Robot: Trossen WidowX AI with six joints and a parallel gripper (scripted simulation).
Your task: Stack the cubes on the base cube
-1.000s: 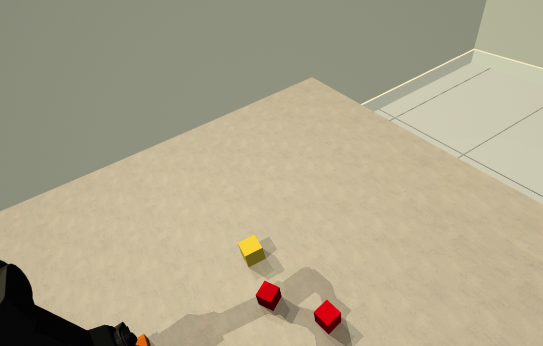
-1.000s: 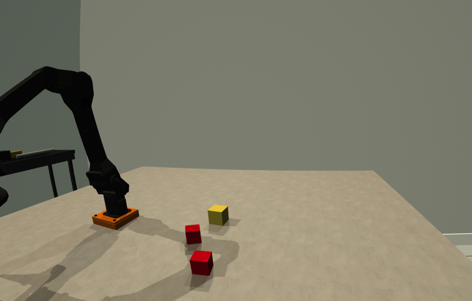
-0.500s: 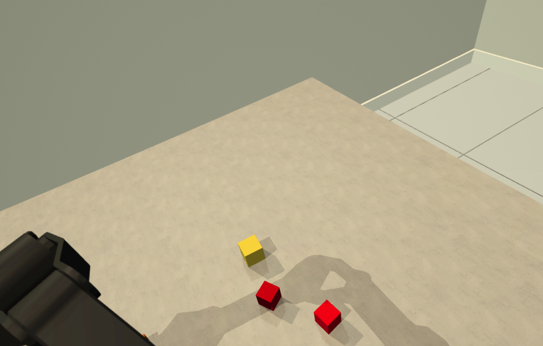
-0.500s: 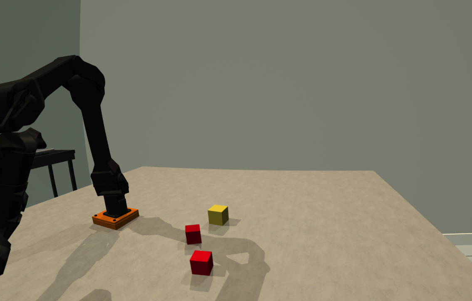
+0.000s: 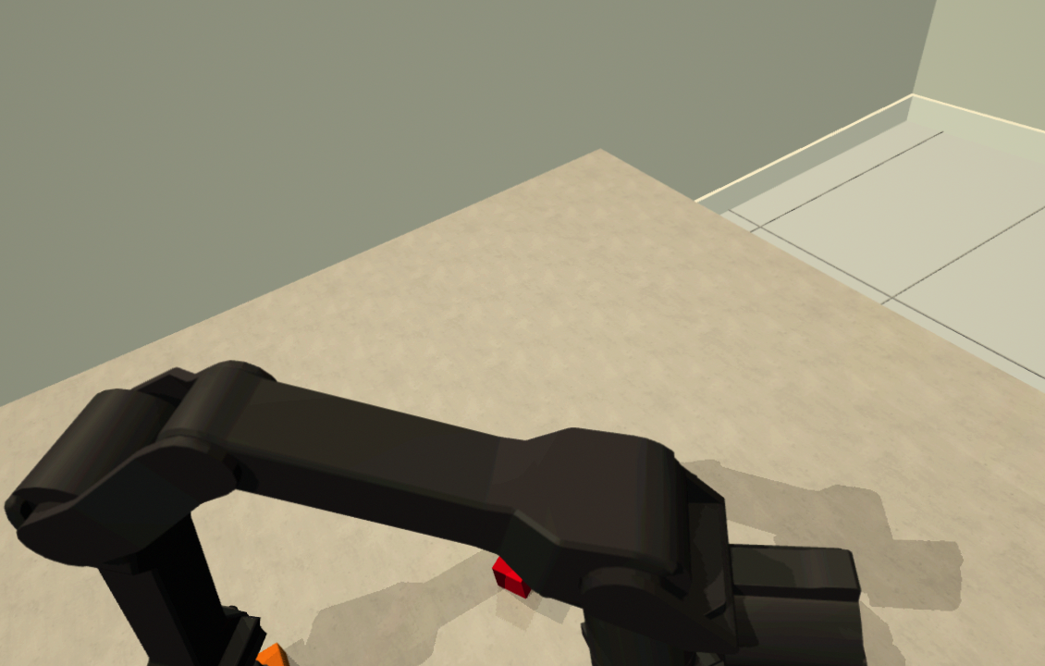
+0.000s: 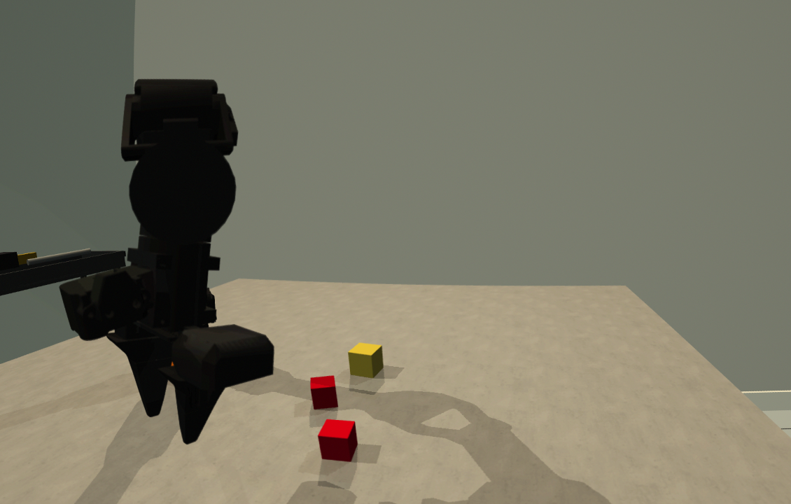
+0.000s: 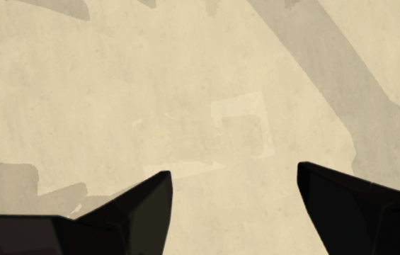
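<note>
Right now my gripper tip is 10 mm short of the yellow base cube, 340 mm to the right of it and 80 mm above it.
</note>
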